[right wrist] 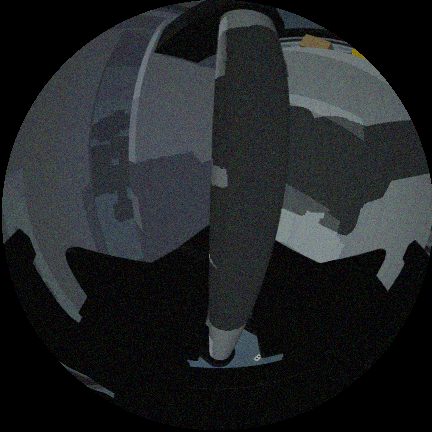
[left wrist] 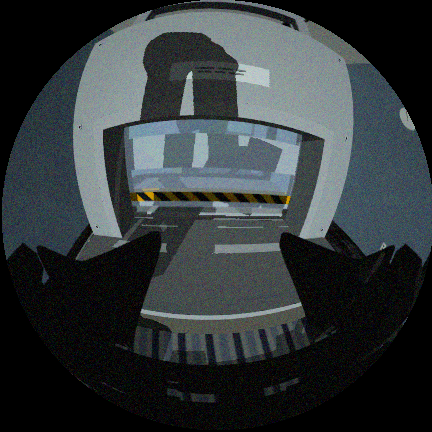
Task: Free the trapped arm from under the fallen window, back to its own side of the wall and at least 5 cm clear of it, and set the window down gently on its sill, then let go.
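Places are measured from the left arm's base along level axes (x left, y back, z up), in metres.
Where they show: left gripper, fingertip midpoint: (left wrist: 221, 239); right gripper, fingertip midpoint: (left wrist: 210, 156).
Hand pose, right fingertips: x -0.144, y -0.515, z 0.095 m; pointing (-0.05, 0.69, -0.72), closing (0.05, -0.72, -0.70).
Note:
Each offset is from my right fingertips to the centre of the thing. "spot": to the spot under its first point.
The window @(spot: dx +0.100, dy +0.041, dz +0.019 m) (left wrist: 150, 150) is a clear pane in the opening of the light grey wall (left wrist: 300, 90) in the left wrist view. Its black-and-yellow striped lower bar @(spot: dx -0.012, dy +0.033, dz -0.066 m) (left wrist: 215, 196) lies nearly level, low in the opening, close above the sill; whether it touches the sill I cannot tell. My left gripper (left wrist: 221, 239) is open and empty, in front of the wall on its own side, facing the opening. In the right wrist view my right gripper (right wrist: 228, 229) is shut on a long dark grey bar, the window's handle @(spot: dx +0.053, dy -0.032, dz +0.040 m) (right wrist: 250, 125), which hides part of the scene behind it.
A dark arm-shaped shadow falls on the wall above the opening. A white line and a striped strip (left wrist: 225, 347) cross below the left fingers. A brown block (right wrist: 316, 41) and a yellow piece (right wrist: 358, 52) show at the upper right of the right wrist view.

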